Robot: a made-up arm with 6 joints. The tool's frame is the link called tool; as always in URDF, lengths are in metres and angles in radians.
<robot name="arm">
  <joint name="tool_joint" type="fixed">
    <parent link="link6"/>
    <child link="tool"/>
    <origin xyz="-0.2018 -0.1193 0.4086" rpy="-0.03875 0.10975 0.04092"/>
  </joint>
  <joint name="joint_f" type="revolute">
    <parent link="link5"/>
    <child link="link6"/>
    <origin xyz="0.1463 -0.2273 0.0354" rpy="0 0 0"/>
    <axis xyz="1 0 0"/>
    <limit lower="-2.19" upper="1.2"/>
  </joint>
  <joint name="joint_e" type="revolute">
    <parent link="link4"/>
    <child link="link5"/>
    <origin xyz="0.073 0.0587 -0.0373" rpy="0 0 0"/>
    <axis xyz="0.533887 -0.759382 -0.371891"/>
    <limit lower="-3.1" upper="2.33"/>
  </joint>
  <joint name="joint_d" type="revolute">
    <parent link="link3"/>
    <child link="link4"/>
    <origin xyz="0.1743 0.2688 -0.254" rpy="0 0 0"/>
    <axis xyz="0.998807 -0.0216 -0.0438"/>
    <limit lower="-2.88" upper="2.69"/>
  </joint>
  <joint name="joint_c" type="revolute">
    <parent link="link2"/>
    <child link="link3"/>
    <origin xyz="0 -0.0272 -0.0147" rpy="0 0 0"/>
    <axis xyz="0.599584 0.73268 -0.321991"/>
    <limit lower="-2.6" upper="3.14"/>
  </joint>
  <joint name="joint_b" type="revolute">
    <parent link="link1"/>
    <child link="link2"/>
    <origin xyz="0.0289 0.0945 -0.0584" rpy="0 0 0"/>
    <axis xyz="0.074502 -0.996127 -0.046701"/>
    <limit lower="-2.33" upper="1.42"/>
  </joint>
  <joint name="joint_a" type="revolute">
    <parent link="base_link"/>
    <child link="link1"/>
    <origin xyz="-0.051 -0.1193 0.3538" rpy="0 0 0"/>
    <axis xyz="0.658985 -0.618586 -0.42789"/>
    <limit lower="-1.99" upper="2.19"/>
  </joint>
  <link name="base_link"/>
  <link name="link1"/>
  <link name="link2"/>
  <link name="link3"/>
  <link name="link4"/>
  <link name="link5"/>
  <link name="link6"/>
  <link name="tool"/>
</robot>
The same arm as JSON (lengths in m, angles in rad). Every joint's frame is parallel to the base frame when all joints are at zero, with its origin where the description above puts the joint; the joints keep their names.
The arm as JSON. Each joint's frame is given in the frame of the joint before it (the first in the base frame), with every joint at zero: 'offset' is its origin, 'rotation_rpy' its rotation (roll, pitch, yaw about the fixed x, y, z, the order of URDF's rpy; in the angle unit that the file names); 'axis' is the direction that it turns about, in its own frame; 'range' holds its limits. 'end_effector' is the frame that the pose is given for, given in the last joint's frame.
{"length_unit": "m", "angle_unit": "rad", "chain": [
  {"id": "joint_a", "offset": [-0.051, -0.1193, 0.3538], "rotation_rpy": [0.0, 0.0, 0.0], "axis": [0.658985, -0.618586, -0.42789], "range": [-1.99, 2.19]},
  {"id": "joint_b", "offset": [0.0289, 0.0945, -0.0584], "rotation_rpy": [0.0, 0.0, 0.0], "axis": [0.074502, -0.996127, -0.046701], "range": [-2.33, 1.42]},
  {"id": "joint_c", "offset": [0.0, -0.0272, -0.0147], "rotation_rpy": [0.0, 0.0, 0.0], "axis": [0.599584, 0.73268, -0.321991], "range": [-2.6, 3.14]},
  {"id": "joint_d", "offset": [0.1743, 0.2688, -0.254], "rotation_rpy": [0.0, 0.0, 0.0], "axis": [0.998807, -0.0216, -0.0438], "range": [-2.88, 2.69]},
  {"id": "joint_e", "offset": [0.073, 0.0587, -0.0373], "rotation_rpy": [0.0, 0.0, 0.0], "axis": [0.533887, -0.759382, -0.371891], "range": [-3.1, 2.33]},
  {"id": "joint_f", "offset": [0.1463, -0.2273, 0.0354], "rotation_rpy": [0.0, 0.0, 0.0], "axis": [1.0, 0.0, 0.0], "range": [-2.19, 1.2]}
], "end_effector": {"offset": [-0.2018, -0.1193, 0.4086], "rotation_rpy": [-0.0387, 0.1098, 0.0409]}}

